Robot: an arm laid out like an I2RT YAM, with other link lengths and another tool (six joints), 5 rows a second.
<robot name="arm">
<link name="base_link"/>
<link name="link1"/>
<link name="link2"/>
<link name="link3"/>
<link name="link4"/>
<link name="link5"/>
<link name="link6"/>
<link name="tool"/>
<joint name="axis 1" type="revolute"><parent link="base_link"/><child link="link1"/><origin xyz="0.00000 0.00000 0.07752"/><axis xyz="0 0 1"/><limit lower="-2.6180" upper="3.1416"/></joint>
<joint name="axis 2" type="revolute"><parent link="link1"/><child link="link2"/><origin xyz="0.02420 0.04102 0.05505"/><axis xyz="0 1 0"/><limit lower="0.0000" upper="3.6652"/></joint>
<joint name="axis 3" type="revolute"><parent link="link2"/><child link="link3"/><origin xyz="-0.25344 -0.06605 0.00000"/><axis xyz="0 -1 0"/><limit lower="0.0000" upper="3.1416"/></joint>
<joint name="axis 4" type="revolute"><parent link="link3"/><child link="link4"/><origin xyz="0.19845 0.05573 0.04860"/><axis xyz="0 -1 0"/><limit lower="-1.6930" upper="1.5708"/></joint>
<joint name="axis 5" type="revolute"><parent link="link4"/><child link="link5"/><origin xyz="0.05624 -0.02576 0.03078"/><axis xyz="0 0 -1"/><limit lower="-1.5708" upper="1.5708"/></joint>
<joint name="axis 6" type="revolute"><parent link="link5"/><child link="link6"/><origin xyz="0.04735 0.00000 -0.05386"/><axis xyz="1 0 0"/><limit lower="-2.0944" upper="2.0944"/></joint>
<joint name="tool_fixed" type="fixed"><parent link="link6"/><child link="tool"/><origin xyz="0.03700 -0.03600 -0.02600" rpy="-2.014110 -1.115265 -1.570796"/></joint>
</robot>
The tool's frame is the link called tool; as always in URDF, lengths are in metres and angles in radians.
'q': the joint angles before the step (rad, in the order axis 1, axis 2, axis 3, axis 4, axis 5, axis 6). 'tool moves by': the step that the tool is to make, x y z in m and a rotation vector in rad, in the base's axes. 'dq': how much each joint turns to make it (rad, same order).
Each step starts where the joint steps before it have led.
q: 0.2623 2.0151 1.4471 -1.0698 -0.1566 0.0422
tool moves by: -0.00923 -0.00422 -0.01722 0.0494 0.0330 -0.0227
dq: -0.0252 0.0000 -0.0915 0.0705 -0.0557 -0.0069
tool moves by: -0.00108 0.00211 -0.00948 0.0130 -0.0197 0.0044
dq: 0.0061 0.0000 -0.0431 0.0656 -0.0080 0.0011
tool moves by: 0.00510 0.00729 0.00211 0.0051 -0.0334 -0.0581
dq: 0.0145 -0.0007 0.0229 0.0263 0.0004 0.0745
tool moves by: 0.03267 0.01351 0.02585 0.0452 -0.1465 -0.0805
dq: 0.0068 0.0000 0.1724 0.0005 0.0003 0.0896
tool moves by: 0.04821 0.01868 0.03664 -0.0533 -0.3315 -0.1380
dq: 0.0516 0.0000 0.1854 0.1349 0.1973 0.1343
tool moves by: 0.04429 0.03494 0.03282 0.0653 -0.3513 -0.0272
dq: 0.0664 0.0099 0.1041 0.2576 0.1027 0.0377
